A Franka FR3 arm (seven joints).
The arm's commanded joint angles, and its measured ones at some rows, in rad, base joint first. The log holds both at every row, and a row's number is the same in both.
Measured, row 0:
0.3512, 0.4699, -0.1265, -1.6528, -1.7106, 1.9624, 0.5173
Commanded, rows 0 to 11:
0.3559, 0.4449, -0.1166, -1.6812, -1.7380, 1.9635, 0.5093
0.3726, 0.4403, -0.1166, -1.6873, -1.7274, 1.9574, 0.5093
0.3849, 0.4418, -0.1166, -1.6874, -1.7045, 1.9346, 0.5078
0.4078, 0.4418, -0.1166, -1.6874, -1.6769, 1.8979, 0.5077
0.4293, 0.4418, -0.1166, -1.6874, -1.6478, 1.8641, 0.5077
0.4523, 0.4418, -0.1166, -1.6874, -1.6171, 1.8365, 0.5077
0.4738, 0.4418, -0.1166, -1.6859, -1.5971, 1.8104, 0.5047
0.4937, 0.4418, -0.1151, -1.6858, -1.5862, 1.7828, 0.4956
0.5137, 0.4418, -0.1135, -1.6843, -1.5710, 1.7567, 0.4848
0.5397, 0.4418, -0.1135, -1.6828, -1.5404, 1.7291, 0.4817
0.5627, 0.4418, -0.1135, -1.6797, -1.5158, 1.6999, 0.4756
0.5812, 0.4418, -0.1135, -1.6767, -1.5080, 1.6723, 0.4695
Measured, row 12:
0.5275, 0.4653, -0.1137, -1.6629, -1.5577, 1.7290, 0.5157
